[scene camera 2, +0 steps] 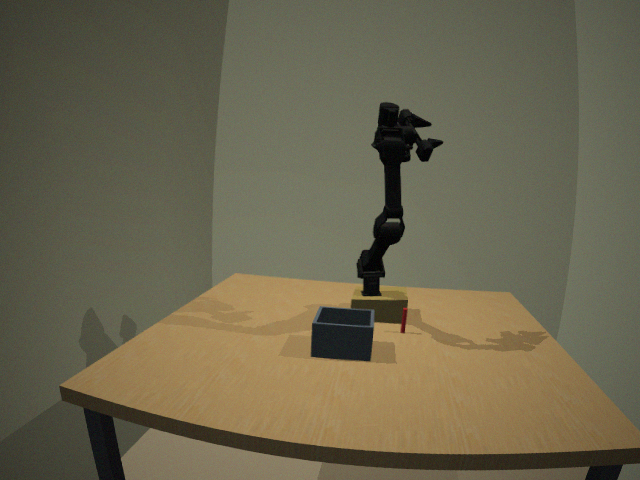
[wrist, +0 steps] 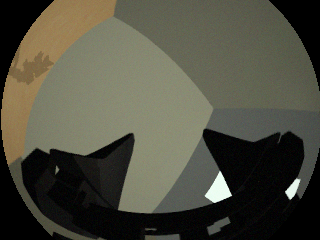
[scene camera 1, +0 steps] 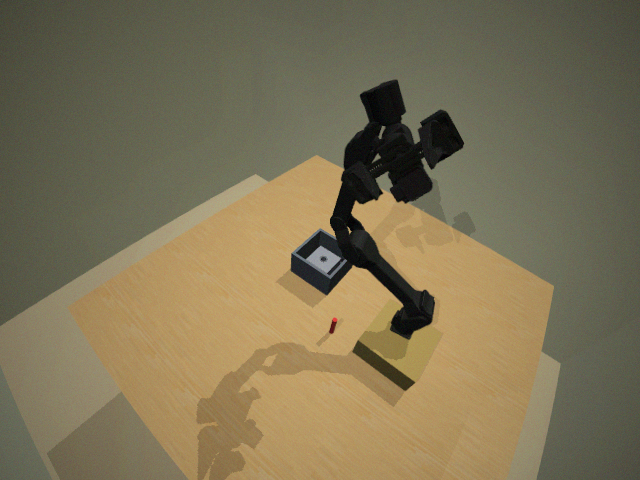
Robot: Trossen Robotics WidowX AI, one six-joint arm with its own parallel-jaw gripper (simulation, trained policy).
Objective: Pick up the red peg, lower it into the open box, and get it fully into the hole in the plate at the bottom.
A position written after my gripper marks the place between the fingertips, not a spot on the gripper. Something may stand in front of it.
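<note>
You'd find my gripper [scene camera 1: 401, 182] and [scene camera 2: 436, 133] and [wrist: 169, 135]. There's also a blue-grey box [scene camera 2: 337, 333] and [scene camera 1: 325, 283], but in the wrist view the blue-grey box is out of frame.
</note>
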